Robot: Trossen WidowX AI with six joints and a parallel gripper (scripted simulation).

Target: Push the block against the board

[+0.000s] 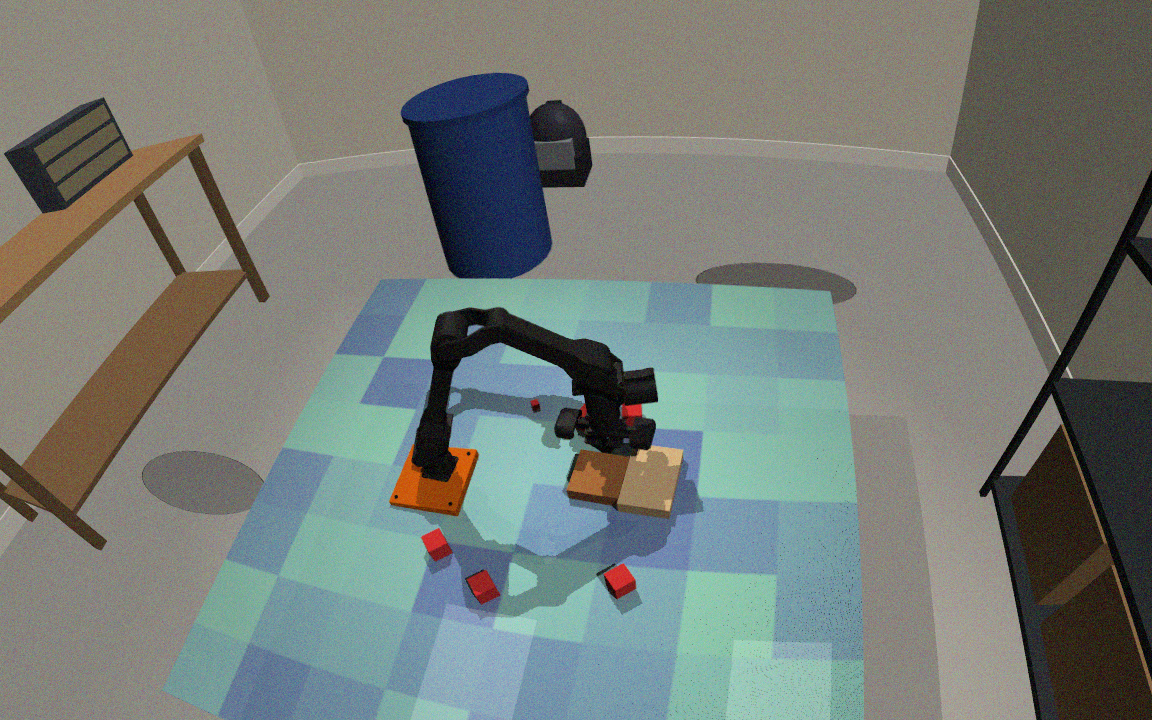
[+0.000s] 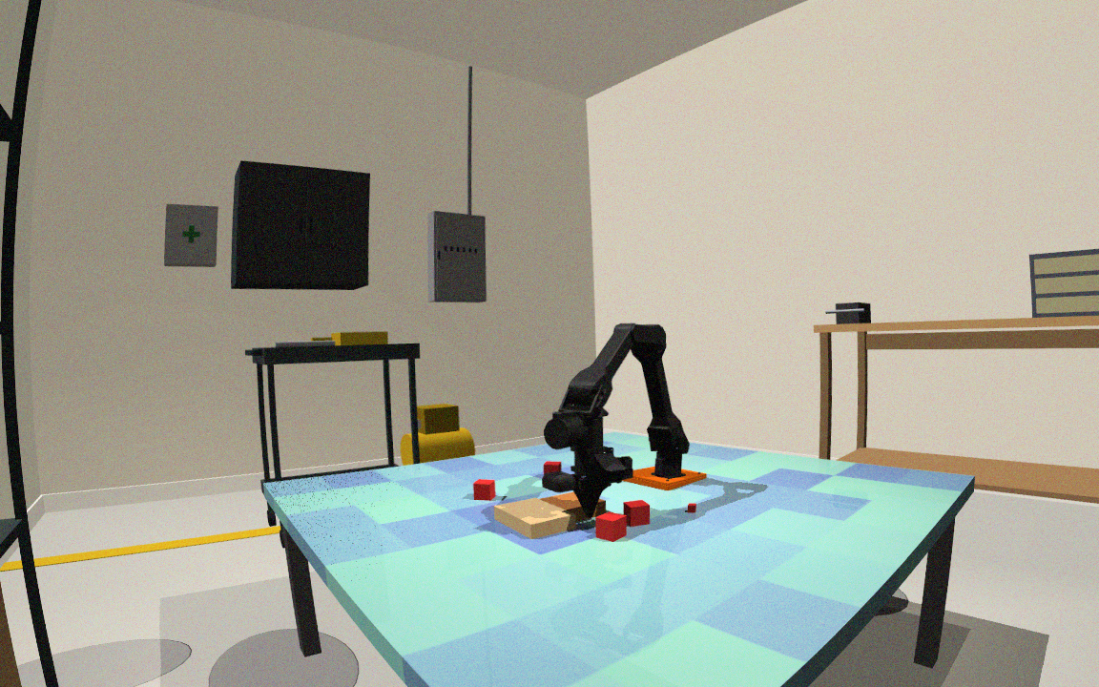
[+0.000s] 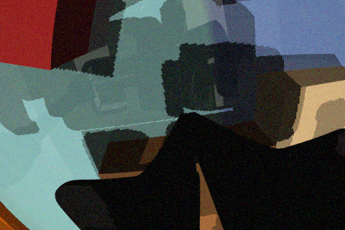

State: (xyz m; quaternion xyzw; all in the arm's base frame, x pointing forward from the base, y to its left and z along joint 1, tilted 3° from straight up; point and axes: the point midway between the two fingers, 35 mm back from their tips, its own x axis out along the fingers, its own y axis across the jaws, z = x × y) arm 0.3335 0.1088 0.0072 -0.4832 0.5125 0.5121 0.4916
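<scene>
My gripper tip is now 60 mm to the left of the flat brown square block and 10 mm below it. Also, from my gripper tip: board: 100 mm ahead, 50 mm to the right, 10 mm above; then tiny red piece: 190 mm behind, 100 mm to the left.
</scene>
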